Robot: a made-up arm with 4 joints. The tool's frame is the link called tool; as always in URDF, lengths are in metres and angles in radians.
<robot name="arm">
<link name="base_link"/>
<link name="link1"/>
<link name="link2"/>
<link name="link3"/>
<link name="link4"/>
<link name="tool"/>
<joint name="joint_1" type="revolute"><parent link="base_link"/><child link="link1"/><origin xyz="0.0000 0.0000 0.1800" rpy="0.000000 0.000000 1.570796"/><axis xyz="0 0 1"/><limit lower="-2.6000" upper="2.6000"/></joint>
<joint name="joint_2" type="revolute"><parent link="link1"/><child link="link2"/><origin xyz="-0.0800 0.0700 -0.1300" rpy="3.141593 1.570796 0.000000"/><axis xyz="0 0 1"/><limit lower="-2.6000" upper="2.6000"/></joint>
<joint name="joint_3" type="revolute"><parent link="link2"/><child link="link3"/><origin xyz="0.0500 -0.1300 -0.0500" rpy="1.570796 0.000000 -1.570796"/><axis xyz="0 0 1"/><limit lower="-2.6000" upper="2.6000"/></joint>
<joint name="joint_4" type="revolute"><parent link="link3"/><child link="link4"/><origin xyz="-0.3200 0.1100 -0.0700" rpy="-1.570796 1.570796 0.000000"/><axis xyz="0 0 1"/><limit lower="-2.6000" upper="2.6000"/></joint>
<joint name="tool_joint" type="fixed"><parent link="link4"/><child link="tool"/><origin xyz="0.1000 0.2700 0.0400" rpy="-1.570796 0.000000 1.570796"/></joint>
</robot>
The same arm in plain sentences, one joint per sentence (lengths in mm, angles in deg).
The arm has four revolute joints in a row. What follows holds with every joint at zero, and every direction is one of the base frame's.
The first joint is mounted 180.0 mm along +z from the base frame's origin and turns about +z, from -148.97 to 148.97 deg.
The second joint is mounted 70.0 mm along -x and 80.0 mm along -y and 130.0 mm along -z from the first joint and turns about -y, from -148.97 to 148.97 deg.
The third joint is mounted 130.0 mm along -x and 50.0 mm along +y and 50.0 mm along -z from the second joint and turns about +z, from -148.97 to 148.97 deg.
The fourth joint is mounted 320.0 mm along +x and 110.0 mm along -y and 70.0 mm along -z from the third joint and turns about -y, from -148.97 to 148.97 deg.
The tool frame, which is the frame that the pose is given for, is mounted 270.0 mm along +x and 40.0 mm along -y and 100.0 mm along -z from the fourth joint; its axes are the base frame's turned by roll 0.00, pitch 0.00 and yaw 0.00 deg (as in URDF: about the fixed x, then y, then z).

